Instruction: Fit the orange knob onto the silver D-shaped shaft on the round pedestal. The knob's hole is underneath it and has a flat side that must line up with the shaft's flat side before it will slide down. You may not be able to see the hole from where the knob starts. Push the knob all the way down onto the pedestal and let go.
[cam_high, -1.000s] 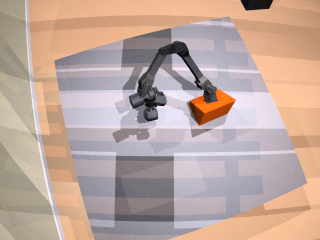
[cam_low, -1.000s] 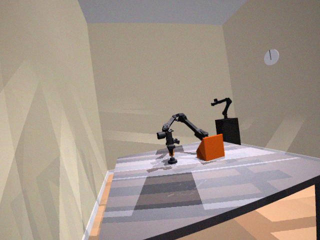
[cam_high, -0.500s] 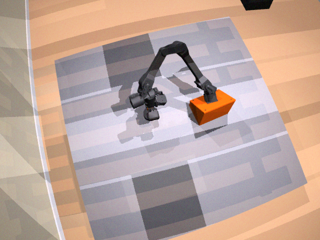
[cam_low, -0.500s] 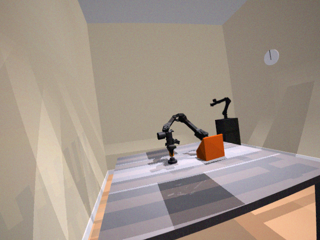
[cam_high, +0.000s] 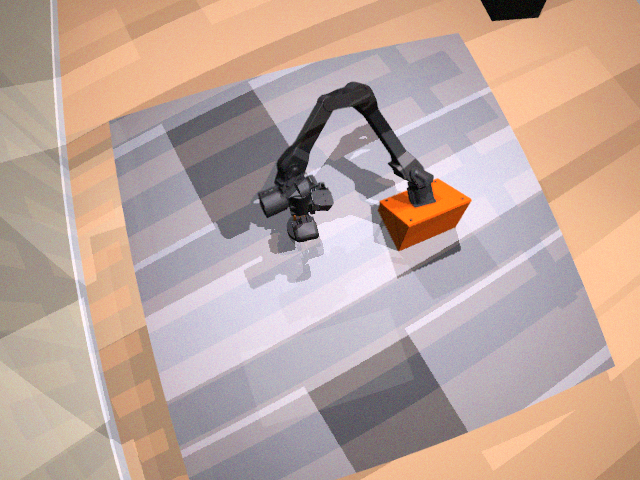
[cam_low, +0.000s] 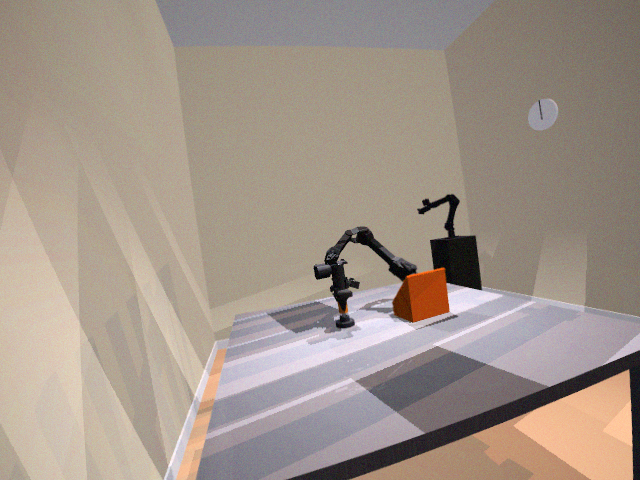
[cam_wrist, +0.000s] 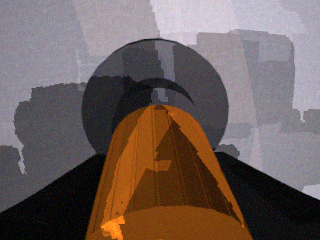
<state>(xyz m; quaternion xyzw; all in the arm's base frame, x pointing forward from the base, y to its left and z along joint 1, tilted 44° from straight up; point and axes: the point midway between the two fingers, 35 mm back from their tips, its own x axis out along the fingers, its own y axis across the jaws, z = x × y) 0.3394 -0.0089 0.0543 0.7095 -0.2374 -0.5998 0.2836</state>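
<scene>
Right now my gripper tip is 3 cm below the orange knob. Also, from my gripper tip: dark round pedestal 4 cm below.
</scene>
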